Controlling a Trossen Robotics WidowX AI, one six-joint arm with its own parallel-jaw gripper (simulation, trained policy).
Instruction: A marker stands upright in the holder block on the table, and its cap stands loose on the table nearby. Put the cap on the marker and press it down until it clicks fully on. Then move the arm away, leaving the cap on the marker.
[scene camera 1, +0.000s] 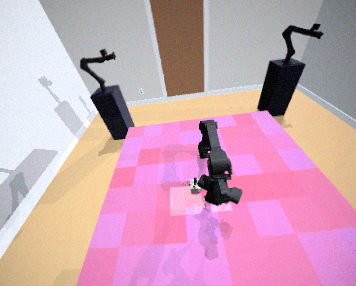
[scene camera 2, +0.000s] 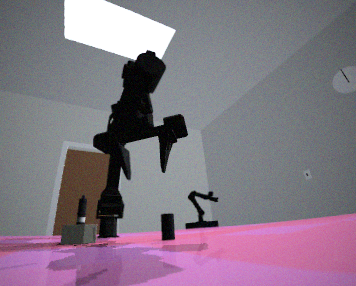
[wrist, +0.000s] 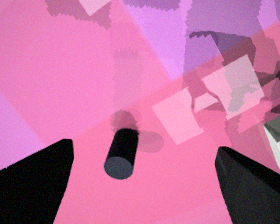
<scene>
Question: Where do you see a dark cap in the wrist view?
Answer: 119, 163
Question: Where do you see my gripper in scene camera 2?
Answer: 145, 176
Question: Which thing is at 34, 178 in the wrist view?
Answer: My gripper.
</scene>
